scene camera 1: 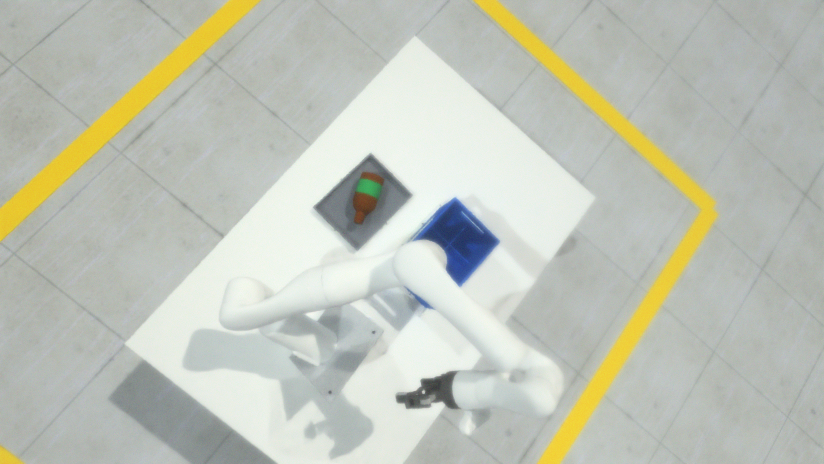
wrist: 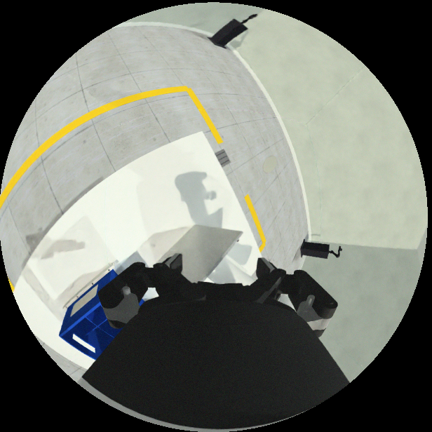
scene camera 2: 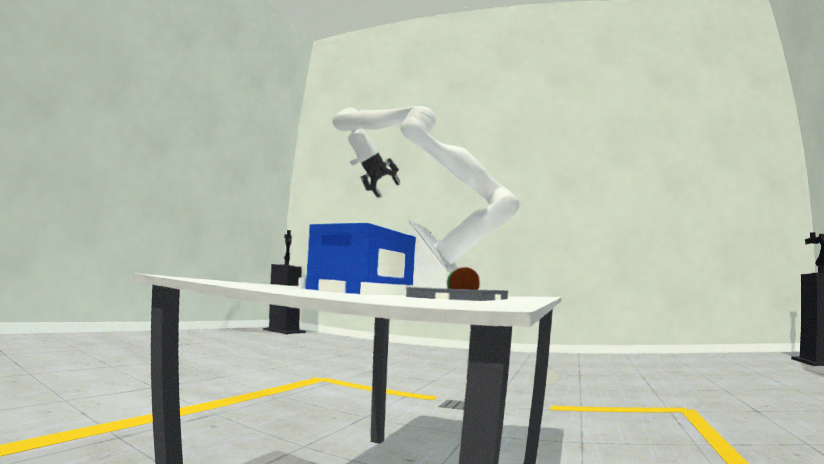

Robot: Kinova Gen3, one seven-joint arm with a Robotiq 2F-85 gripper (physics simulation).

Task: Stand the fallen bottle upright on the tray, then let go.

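Where they show: gripper, between the fingertips: (scene camera 1: pixel 409 390) (scene camera 2: pixel 389 191); arm's base, origin of its link: (scene camera 1: pixel 323 346) (scene camera 2: pixel 443 254).
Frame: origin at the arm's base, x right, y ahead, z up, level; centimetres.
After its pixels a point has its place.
Note:
A brown bottle (scene camera 1: pixel 366 197) @(z -6.9, x -18.2, y 40.3 cm) (scene camera 2: pixel 464 280) @(z -10.1, x -21.0, y 47.4 cm) with a green band lies on its side in the grey tray (scene camera 1: pixel 334 204) @(z -14.2, x -24.7, y 33.4 cm) (scene camera 2: pixel 423 293) @(z -13.6, x -12.5, y 52.2 cm). In the scene camera 1 view its neck points toward the lower part of the frame; in the scene camera 2 view its round base shows. The bottle and tray cannot be made out in the wrist view. My gripper (scene camera 1: pixel 405 398) @(z 22.3, x 19.5, y 7.1 cm) (scene camera 2: pixel 388 188) @(z 22.3, x 19.5, y 7.1 cm) (wrist: pixel 219 264) is open with nothing between its fingers. It hangs high, tilted downward, well away from the bottle, on the far side of the blue crate and the arm's base in the scene camera 1 view.
A tall blue crate (scene camera 1: pixel 478 244) @(z -12.3, x 18.8, y 53.8 cm) (scene camera 2: pixel 340 262) @(z -7.1, x 9.0, y 55.0 cm) (wrist: pixel 75 330) stands beside the tray on the white table (scene camera 1: pixel 432 115) @(z -14.7, x -20.3, y 78.1 cm) (scene camera 2: pixel 230 292) @(z -15.6, x 6.6, y 96.1 cm) (wrist: pixel 150 175). The arm passes over part of it in the scene camera 1 view. A tilted grey plate (scene camera 1: pixel 357 345) @(z 7.3, x 6.0, y 6.3 cm) (wrist: pixel 212 245) stands at the arm's base.

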